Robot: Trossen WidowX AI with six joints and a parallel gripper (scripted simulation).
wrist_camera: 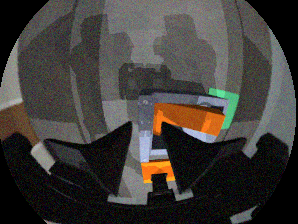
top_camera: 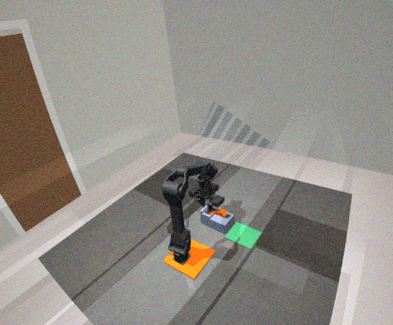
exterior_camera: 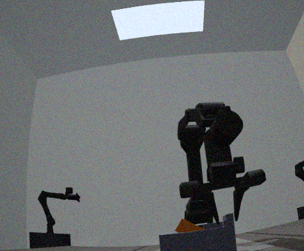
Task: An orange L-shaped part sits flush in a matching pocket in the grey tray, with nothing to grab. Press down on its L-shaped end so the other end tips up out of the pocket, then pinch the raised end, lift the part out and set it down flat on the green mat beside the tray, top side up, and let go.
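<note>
Now: the orange L-shaped part 10 mm behind my gripper tip, 40 mm to the right of it and 30 mm below it. From my gripper tip the other things lie so: tray wall (30 mm ahead, 90 mm to the right, 20 mm below); green mat (20 mm behind, 220 mm to the right, 90 mm below).
</note>
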